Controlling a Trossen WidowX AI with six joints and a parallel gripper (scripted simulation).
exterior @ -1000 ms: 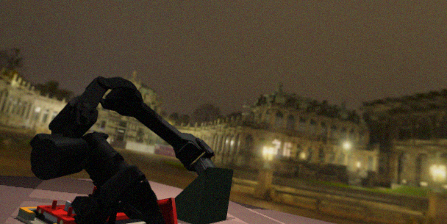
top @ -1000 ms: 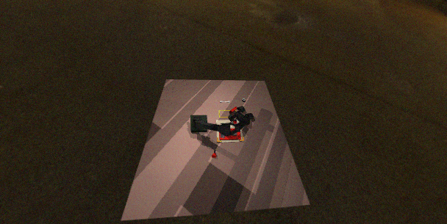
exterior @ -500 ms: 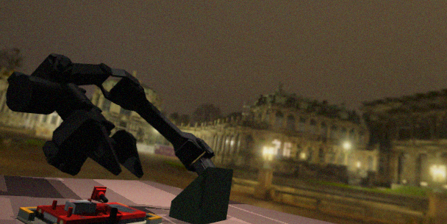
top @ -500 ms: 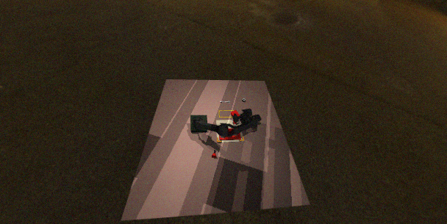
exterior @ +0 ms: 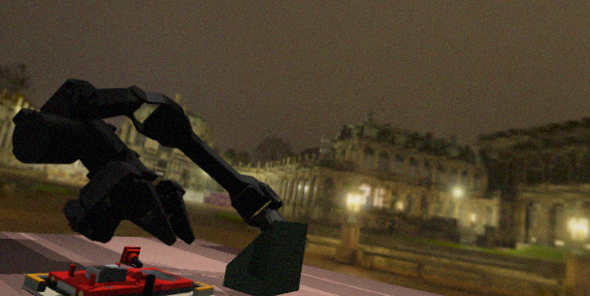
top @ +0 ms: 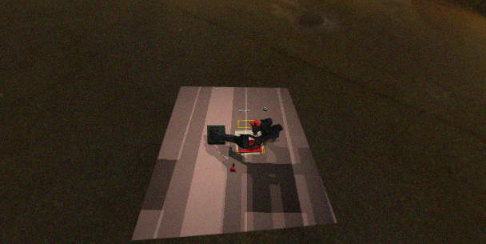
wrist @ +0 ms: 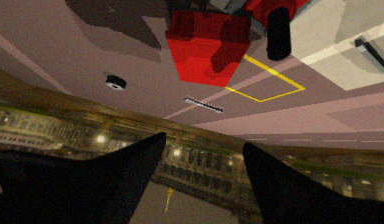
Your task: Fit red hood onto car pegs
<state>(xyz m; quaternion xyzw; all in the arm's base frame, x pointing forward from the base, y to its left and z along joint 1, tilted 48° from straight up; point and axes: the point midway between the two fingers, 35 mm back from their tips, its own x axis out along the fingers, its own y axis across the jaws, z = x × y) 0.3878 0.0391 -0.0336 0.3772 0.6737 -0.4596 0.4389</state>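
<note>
Right now the red hood is 9 cm below my gripper tip and 2 cm to the left of it. Also, from my gripper tip: small grey tool 21 cm to the left, 11 cm below, 9 cm behind; grey engine block 18 cm to the right, 9 cm below, 4 cm behind.
</note>
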